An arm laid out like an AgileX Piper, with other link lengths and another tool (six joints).
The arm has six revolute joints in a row. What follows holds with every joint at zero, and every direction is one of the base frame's. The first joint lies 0.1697 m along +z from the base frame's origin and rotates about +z. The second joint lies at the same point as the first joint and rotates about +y. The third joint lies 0.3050 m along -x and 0.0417 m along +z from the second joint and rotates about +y. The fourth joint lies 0.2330 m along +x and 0.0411 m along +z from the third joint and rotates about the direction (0.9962, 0, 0.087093). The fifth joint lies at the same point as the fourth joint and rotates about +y. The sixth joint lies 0.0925 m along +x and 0.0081 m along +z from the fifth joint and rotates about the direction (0.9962, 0, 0.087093). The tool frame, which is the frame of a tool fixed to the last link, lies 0.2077 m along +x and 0.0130 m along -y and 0.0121 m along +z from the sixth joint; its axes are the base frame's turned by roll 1.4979, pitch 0.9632 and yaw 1.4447 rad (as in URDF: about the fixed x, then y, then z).
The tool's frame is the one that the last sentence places.
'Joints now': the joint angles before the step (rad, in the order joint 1, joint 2, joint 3, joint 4, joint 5, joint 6). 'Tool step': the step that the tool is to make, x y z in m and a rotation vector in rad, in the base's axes. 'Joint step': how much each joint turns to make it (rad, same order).
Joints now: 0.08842, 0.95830, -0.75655, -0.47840, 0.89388, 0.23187
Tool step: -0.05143, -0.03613, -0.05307, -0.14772, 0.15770, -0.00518
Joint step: 0.00001, -0.03445, 0.21744, -0.15638, 0.00637, 0.04357
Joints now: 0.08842, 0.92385, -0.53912, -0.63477, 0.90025, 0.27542
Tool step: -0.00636, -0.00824, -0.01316, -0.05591, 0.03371, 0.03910
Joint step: 0.00005, -0.00001, 0.07384, -0.06800, -0.03982, 0.00844
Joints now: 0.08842, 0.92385, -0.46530, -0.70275, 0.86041, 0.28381
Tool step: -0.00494, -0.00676, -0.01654, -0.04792, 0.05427, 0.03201
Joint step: -0.00005, 0.03872, 0.06317, -0.07086, -0.04006, 0.02780
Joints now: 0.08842, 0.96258, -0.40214, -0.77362, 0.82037, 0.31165
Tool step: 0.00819, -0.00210, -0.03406, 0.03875, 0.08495, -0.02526
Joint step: -0.10209, 0.18451, 0.00650, -0.02115, -0.13769, 0.02063
